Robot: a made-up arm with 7 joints. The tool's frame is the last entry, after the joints. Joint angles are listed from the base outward. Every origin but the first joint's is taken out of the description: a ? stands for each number. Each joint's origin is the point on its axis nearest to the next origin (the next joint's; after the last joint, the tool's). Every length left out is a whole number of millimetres.
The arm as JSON. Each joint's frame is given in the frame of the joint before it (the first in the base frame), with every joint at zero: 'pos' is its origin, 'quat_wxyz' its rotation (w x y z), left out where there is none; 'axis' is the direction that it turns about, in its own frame. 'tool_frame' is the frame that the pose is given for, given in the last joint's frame.
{
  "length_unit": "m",
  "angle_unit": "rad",
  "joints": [
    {
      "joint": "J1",
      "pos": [
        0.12,
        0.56,
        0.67
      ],
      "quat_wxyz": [
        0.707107,
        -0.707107,
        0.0,
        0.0
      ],
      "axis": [
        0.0,
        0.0,
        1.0
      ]
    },
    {
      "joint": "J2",
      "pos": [
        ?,
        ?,
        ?
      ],
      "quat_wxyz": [
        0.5,
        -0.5,
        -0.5,
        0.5
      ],
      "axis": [
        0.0,
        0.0,
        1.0
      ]
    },
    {
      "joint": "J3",
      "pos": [
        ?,
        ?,
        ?
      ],
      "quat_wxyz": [
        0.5,
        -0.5,
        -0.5,
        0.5
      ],
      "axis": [
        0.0,
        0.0,
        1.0
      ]
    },
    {
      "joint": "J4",
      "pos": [
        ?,
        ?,
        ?
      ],
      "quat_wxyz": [
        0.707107,
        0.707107,
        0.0,
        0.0
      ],
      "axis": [
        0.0,
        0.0,
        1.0
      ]
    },
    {
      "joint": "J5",
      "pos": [
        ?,
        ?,
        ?
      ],
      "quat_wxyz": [
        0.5,
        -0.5,
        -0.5,
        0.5
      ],
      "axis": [
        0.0,
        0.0,
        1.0
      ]
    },
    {
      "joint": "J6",
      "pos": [
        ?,
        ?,
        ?
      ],
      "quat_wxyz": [
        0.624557,
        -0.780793,
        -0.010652,
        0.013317
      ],
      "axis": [
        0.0,
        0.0,
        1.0
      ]
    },
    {
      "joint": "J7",
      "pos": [
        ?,
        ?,
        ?
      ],
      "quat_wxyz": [
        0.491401,
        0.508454,
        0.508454,
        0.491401
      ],
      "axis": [
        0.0,
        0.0,
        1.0
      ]
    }
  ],
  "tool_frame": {
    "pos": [
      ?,
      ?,
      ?
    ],
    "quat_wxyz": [
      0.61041,
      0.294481,
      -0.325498,
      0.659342
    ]
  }
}
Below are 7 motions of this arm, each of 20 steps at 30 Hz.
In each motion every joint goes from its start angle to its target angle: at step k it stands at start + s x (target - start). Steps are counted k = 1, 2, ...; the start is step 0. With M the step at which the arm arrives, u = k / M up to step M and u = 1 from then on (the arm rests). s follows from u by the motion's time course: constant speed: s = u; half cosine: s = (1 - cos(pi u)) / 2; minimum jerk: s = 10 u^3 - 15 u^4 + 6 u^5.
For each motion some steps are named. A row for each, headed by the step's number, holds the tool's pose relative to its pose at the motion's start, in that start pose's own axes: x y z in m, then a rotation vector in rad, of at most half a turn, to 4 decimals.
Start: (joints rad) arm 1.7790 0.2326 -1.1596 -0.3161 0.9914 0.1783 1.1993
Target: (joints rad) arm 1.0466 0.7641 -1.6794 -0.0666 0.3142 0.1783 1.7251
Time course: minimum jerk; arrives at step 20
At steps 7, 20:
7: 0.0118 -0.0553 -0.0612 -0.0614 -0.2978 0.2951
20: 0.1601 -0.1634 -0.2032 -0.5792 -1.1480 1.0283

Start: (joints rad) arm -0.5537 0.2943 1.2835 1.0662 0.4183 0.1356 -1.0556
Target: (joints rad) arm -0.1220 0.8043 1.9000 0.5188 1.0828 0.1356 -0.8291
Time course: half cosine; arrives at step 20
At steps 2, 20:
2: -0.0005 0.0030 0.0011 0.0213 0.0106 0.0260
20: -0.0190 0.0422 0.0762 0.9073 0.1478 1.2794

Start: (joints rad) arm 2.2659 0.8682 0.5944 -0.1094 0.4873 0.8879 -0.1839
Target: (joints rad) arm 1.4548 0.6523 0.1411 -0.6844 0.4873 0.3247 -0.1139
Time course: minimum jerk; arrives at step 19
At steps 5, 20:
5: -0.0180 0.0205 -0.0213 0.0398 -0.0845 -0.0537
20: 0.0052 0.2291 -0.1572 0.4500 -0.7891 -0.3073

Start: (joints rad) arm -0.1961 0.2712 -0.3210 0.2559 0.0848 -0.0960 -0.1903
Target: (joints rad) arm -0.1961 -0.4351 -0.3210 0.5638 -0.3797 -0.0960 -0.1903
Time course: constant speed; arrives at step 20
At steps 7, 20:
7: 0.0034 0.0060 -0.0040 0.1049 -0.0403 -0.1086
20: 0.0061 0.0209 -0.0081 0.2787 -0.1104 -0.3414

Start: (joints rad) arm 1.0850 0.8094 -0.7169 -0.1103 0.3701 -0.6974 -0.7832
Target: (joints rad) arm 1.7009 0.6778 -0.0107 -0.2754 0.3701 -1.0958 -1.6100
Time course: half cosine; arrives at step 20
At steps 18, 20:
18: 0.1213 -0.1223 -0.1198 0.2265 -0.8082 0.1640
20: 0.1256 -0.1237 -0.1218 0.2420 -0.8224 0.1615

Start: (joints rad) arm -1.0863 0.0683 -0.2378 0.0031 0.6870 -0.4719 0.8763
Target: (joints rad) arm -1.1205 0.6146 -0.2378 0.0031 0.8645 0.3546 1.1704
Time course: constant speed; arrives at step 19
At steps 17, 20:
17: -0.0239 -0.0318 0.0149 0.0099 -0.3558 -0.2197
20: -0.0267 -0.0347 0.0176 -0.0049 -0.4094 -0.2328

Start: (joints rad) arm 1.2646 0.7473 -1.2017 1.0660 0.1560 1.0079 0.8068
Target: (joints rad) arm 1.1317 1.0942 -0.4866 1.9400 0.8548 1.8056 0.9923
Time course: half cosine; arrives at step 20
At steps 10, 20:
10: 0.0478 -0.1052 0.0176 -0.0632 -0.1592 0.2221
20: 0.1452 -0.1412 0.0523 -0.2019 -0.5199 0.5608

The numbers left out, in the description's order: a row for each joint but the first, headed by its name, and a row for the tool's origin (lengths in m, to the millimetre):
J2: -0.09 0.05 0.0
J3: -0.12 -0.04 0.0
J4: 0.12 -0.15 0.0
J5: -0.036 -0.12 0.0
J6: -0.091 0.047 0.0
J7: 0.001 -0.014 0.0
tool: -0.02 -0.004 0.0

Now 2 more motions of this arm.
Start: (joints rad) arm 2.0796 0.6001 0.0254 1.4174 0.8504 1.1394 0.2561
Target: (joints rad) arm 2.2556 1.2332 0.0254 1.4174 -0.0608 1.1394 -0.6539
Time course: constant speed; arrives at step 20
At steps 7, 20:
7: 0.0784 -0.0036 0.0185 -0.1052 -0.2330 0.1024
20: 0.1994 0.0507 0.0766 -0.1258 -0.6175 0.2616

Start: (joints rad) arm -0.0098 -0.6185 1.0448 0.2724 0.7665 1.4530 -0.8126
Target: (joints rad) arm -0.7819 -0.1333 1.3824 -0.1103 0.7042 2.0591 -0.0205
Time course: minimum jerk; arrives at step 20
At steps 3, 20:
3: 0.0037 0.0022 0.0023 0.0201 -0.0011 0.0248
20: 0.0687 0.0710 0.1044 0.5723 -0.0109 0.6873

